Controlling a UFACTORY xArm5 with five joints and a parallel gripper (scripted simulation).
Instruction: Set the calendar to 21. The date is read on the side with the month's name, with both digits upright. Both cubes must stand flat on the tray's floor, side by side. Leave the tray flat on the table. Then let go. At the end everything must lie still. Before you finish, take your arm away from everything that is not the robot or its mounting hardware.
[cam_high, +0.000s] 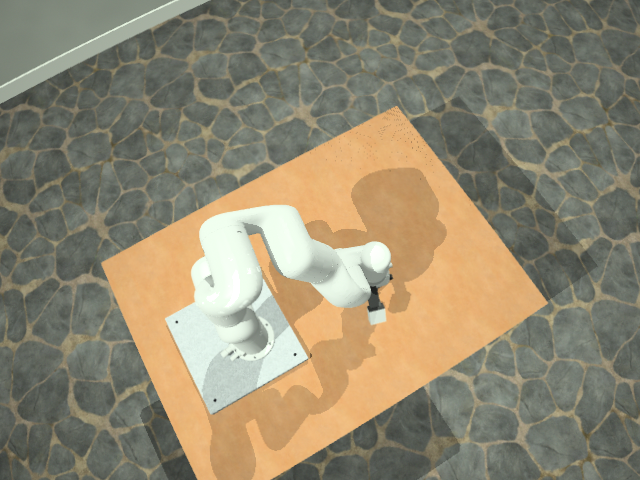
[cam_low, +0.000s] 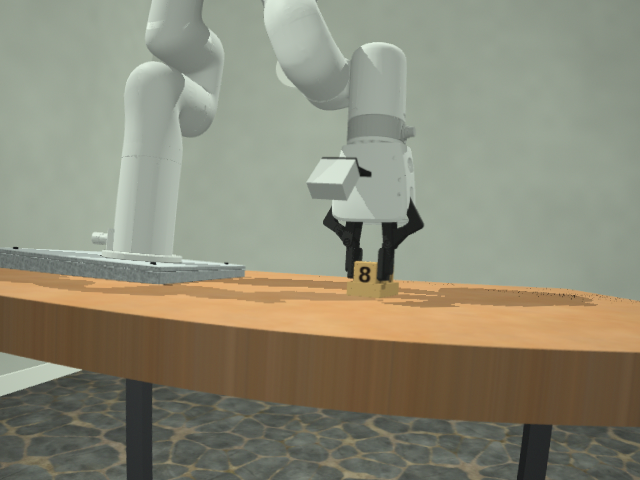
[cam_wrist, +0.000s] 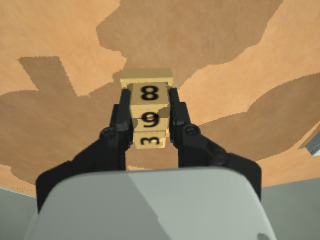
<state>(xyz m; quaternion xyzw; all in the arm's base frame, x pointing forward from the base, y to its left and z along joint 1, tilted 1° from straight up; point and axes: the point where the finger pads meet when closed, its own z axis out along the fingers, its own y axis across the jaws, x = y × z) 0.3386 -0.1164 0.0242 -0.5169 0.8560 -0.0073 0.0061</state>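
The wooden calendar tray lies 10 mm ahead of my hand, 10 mm to the left of it and 30 mm below it.
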